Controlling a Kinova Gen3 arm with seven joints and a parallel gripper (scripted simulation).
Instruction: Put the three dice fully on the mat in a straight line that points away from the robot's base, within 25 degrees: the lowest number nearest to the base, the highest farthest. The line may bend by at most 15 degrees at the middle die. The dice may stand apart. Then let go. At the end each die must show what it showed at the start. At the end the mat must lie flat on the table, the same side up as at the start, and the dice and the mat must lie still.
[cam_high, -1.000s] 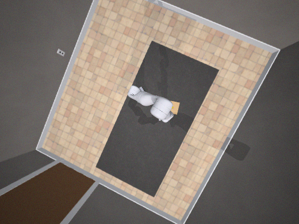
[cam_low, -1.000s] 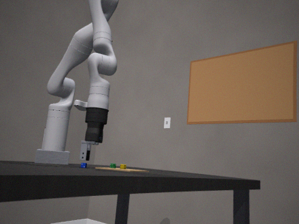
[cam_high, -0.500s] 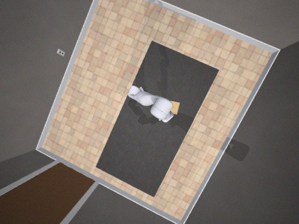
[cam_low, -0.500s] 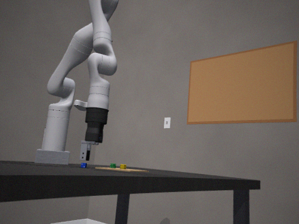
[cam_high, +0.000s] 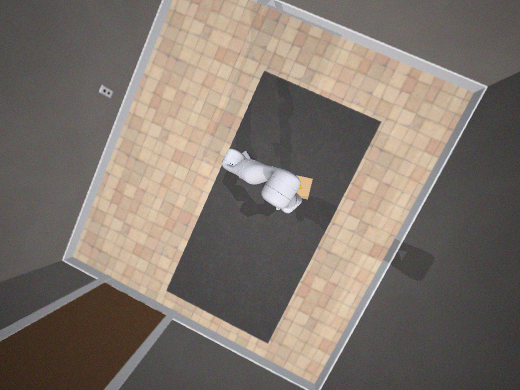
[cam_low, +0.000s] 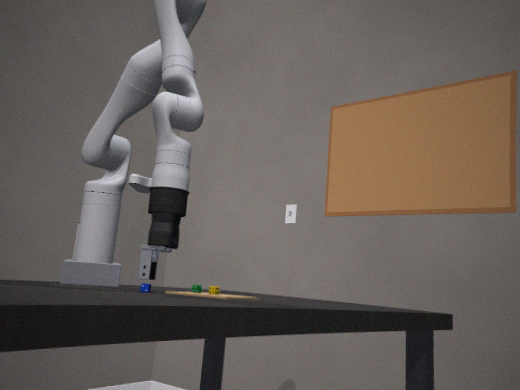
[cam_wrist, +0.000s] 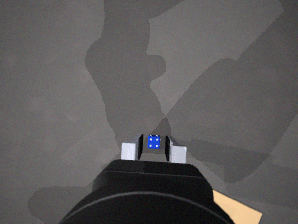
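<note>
The blue die lies 3 cm below my hand. Also, from my hand: green die: 2 cm ahead, 11 cm to the left, 3 cm below; mat: 7 cm ahead, 12 cm to the left, 4 cm below; yellow die: 7 cm ahead, 12 cm to the left, 3 cm below.
</note>
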